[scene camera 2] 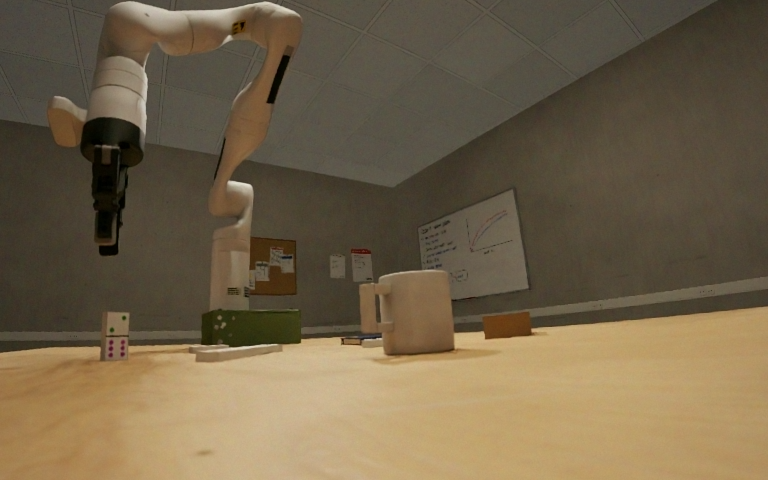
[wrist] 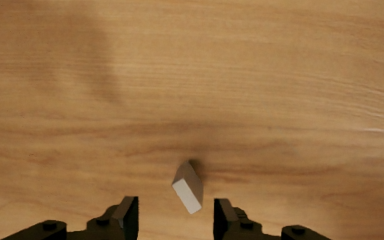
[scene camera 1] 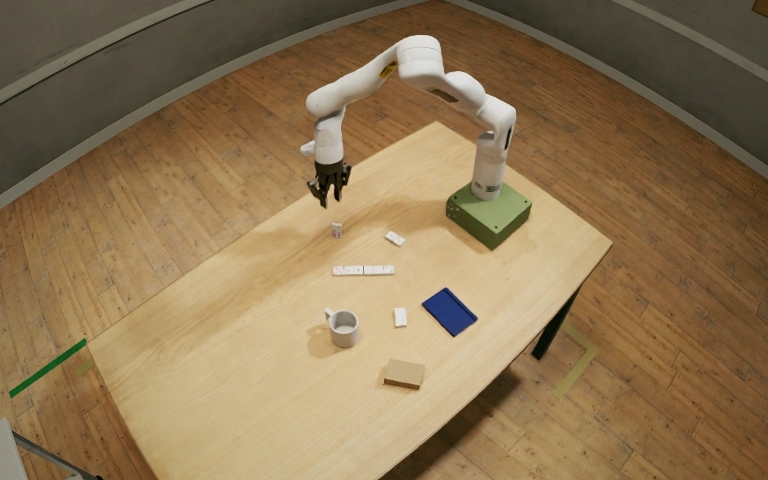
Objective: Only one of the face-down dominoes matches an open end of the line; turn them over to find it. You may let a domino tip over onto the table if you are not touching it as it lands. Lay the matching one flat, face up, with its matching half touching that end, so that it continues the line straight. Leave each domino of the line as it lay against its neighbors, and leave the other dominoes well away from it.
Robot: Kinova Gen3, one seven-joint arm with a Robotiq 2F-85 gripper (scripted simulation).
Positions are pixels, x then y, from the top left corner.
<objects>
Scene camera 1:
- my gripper: 331,204
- grey mug: 343,321
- tan block: 399,373
</objects>
